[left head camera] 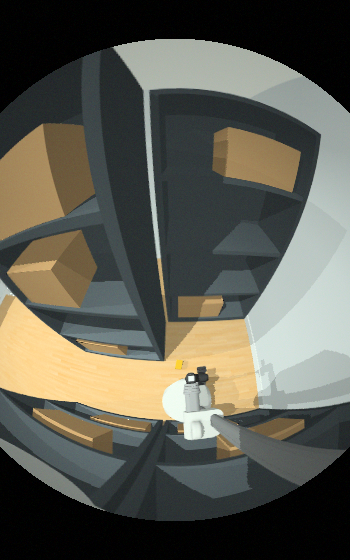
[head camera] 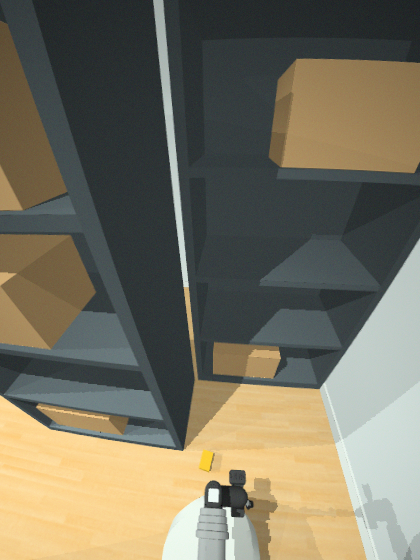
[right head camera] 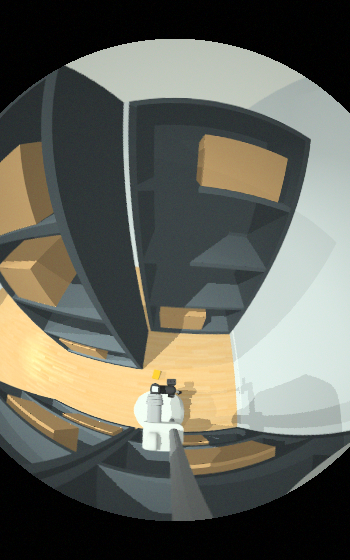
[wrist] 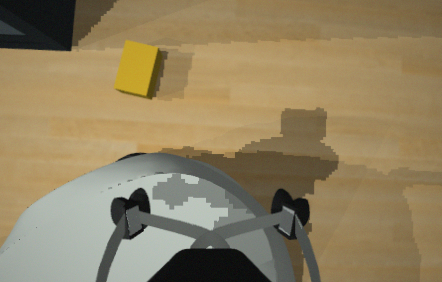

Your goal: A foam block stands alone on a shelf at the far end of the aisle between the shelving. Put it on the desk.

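Places are measured from the robot's base along level axes (x ahead, y left, z up), in centimetres.
Where they show: gripper, fingertip midpoint: (wrist: 211,205).
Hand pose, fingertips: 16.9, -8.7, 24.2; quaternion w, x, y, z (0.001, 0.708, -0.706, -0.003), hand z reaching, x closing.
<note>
Things, the pixels of their top centre, and the offset from my fingertips, as dx, dy, dz. "spot": a spot on its surface instead.
- yellow foam block, middle of its top: (wrist: 135,67) (head camera: 206,459) (left head camera: 178,363) (right head camera: 155,373) +19.2, +13.9, -22.4
- dark shelf unit, surface spot: (head camera: 260,384) (left head camera: 209,320) spot: +66.6, -23.6, -24.9
The yellow foam block (head camera: 206,460) (left head camera: 179,364) (right head camera: 156,374) (wrist: 137,69) lies on the wood floor, just in front of the robot's base and near the bottom corner of the left shelving. In the wrist view it is at the upper left, well away from the fingers. My gripper (wrist: 211,205) points down, with its fingers wide apart and nothing between them, above the white base. In the three head views the wrist hides the fingers. The desk does not show in these views.
Dark shelving (head camera: 120,200) with cardboard boxes stands on the left. Another dark shelf unit (head camera: 260,385) (left head camera: 207,319) with boxes stands ahead. A pale wall (head camera: 385,360) is on the right. More shelving (left head camera: 215,482) is behind the base (wrist: 60,240).
</note>
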